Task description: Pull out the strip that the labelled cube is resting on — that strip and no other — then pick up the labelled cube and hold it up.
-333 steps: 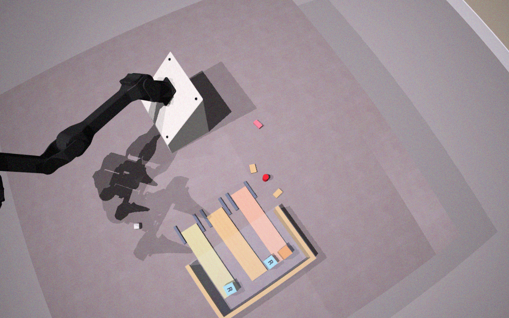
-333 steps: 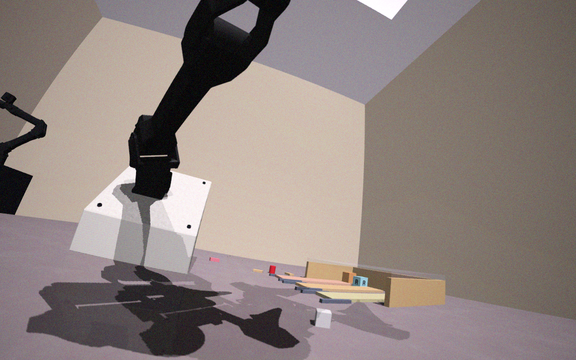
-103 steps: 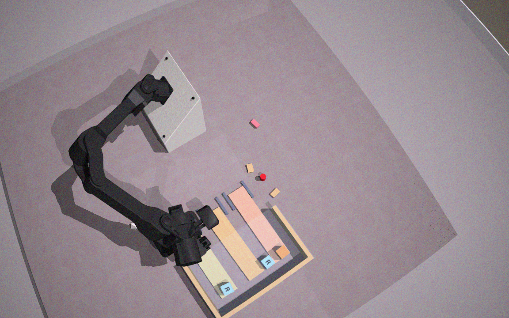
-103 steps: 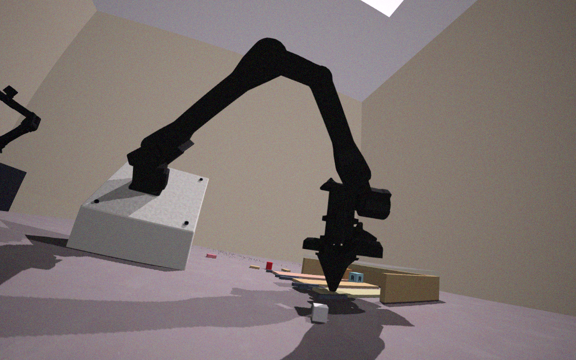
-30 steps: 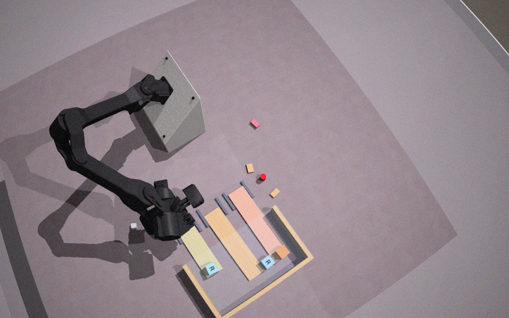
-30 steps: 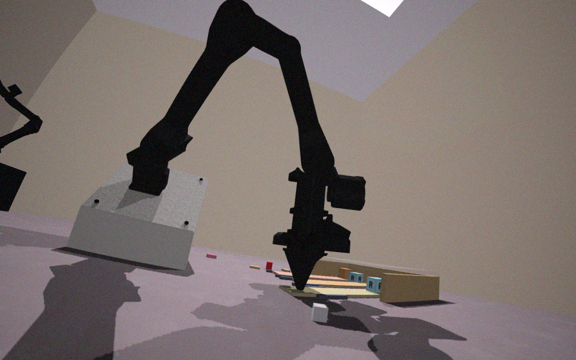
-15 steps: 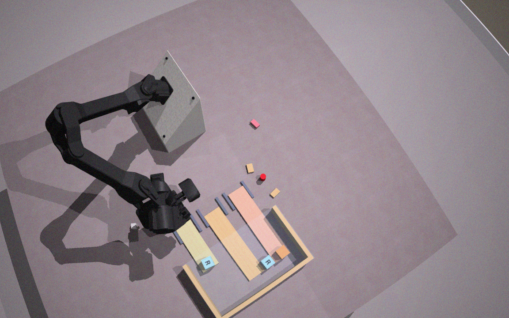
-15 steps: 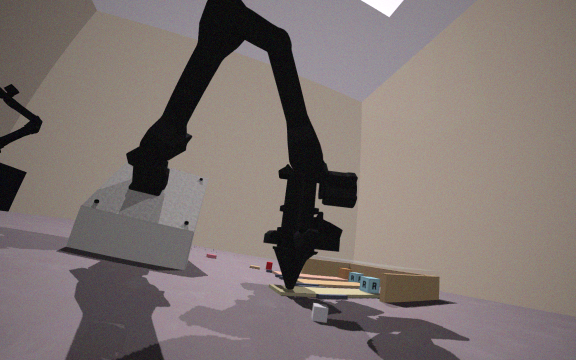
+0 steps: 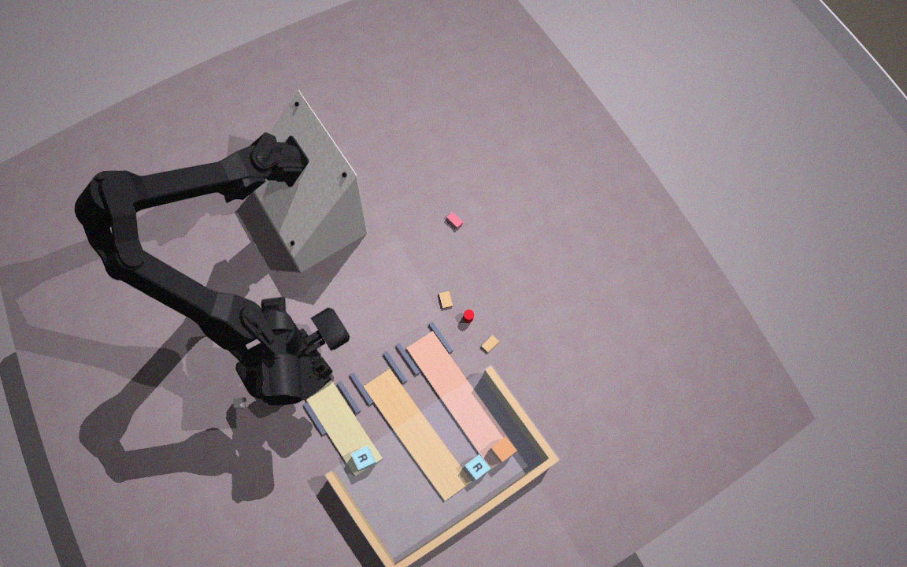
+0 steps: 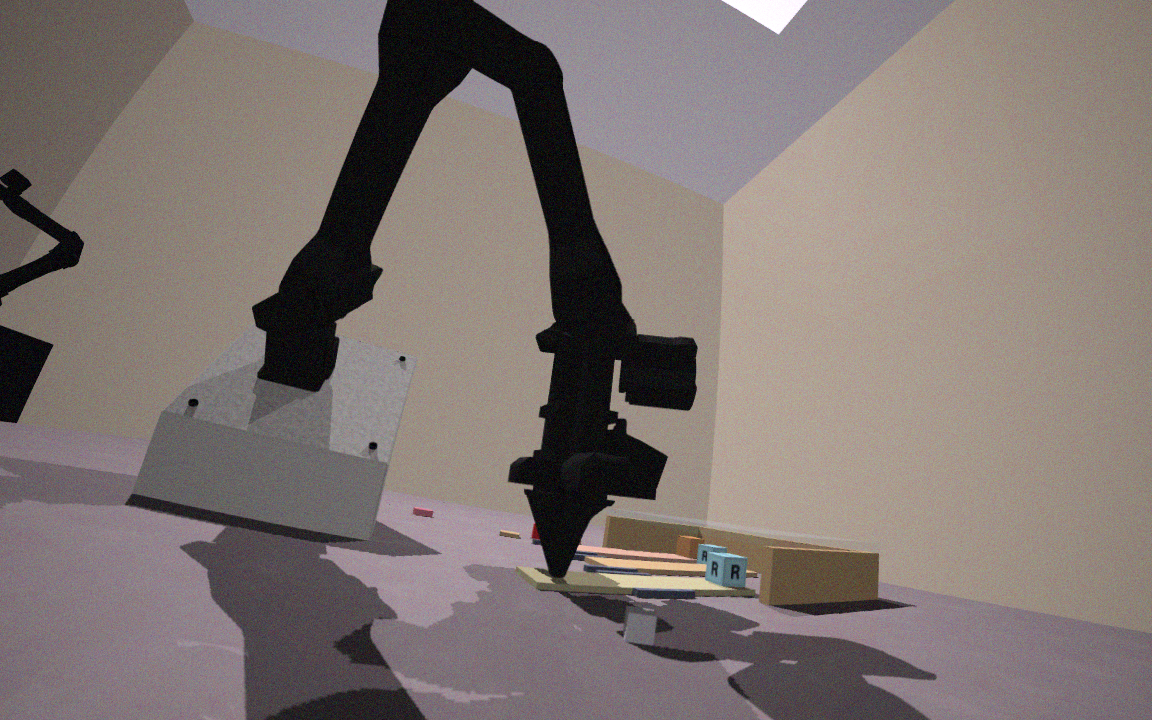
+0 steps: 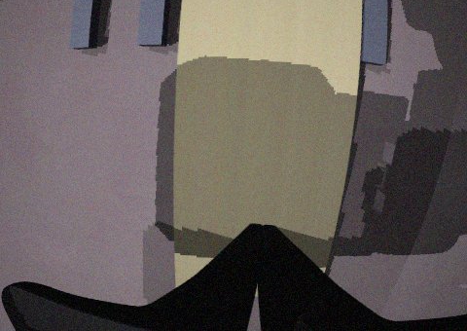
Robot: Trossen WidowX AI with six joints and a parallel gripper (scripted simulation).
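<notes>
My gripper tip is now 13 cm to the left of the white cube. From my gripper tip the other things lie so: pink block 8 cm behind, 38 cm to the left; then red peg 9 cm ahead, 29 cm to the left, 1 cm above.
</notes>
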